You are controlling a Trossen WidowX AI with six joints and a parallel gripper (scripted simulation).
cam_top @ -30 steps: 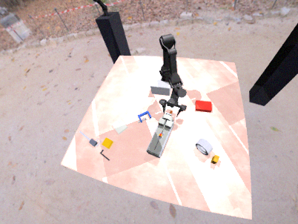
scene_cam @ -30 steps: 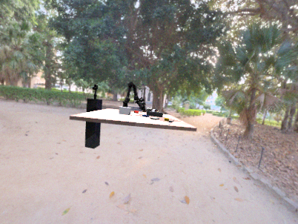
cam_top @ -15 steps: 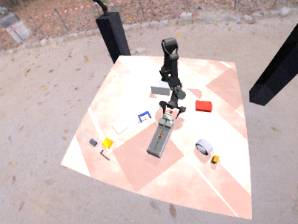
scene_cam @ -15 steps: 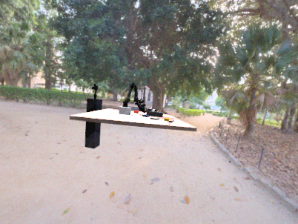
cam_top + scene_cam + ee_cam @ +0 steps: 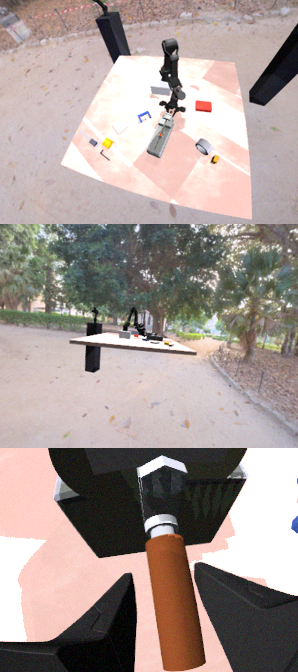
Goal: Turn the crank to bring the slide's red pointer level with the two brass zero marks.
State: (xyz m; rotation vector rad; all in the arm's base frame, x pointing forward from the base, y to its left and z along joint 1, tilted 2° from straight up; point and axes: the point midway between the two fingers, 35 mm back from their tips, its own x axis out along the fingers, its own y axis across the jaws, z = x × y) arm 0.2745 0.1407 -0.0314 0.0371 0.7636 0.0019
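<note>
Now: the crank handle 2 cm behind my gripper tip and 2 cm above it. Also, from my gripper tip: white tile: 34 cm to the right, 19 cm ahead, 2 cm below; then red pointer: 16 cm ahead, 5 cm above; then red block: 21 cm to the left, 19 cm behind, 2 cm below.
</note>
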